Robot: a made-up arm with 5 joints.
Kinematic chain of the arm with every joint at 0, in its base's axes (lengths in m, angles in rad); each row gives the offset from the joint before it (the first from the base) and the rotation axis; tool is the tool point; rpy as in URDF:
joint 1: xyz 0.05 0 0.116 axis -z
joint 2: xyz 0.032 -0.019 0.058 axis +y
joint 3: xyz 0.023 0 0.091 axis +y
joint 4: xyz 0.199 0 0.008 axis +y
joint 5: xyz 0.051 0.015 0 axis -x
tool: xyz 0 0 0 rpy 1.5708 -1.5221 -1.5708
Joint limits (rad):
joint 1: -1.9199..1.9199
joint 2: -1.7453..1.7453
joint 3: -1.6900..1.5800
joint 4: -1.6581..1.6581
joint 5: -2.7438..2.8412
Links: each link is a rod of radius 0.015 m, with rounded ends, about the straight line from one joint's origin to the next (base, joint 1, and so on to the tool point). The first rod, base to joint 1, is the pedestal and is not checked.
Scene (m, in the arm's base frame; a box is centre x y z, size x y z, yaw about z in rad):
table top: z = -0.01
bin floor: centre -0.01 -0.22 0 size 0.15 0.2 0.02 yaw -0.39
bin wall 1: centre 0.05 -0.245 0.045 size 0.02 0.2 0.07 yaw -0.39
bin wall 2: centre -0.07 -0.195 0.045 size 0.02 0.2 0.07 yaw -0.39
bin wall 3: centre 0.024 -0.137 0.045 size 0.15 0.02 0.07 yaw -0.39
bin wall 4: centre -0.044 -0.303 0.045 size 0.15 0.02 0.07 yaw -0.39
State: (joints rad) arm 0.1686 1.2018 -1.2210 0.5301 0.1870
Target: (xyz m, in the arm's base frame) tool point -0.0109 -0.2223 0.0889
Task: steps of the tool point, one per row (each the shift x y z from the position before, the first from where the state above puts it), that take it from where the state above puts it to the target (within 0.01 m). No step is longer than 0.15 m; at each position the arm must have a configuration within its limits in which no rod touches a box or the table.
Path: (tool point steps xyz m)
1: -0.0414 -0.0914 -0.0057
2: -0.0677 -0.0701 -0.0045
3: -0.0836 -0.0417 -0.0032
4: -0.0874 -0.0106 -0.0022
5: -0.0799 0.0177 -0.0012
6: -0.0635 0.0396 -0.0007
7: -0.0007 -0.0027 -0.0322
8: 0.0007 0.0027 -0.0337

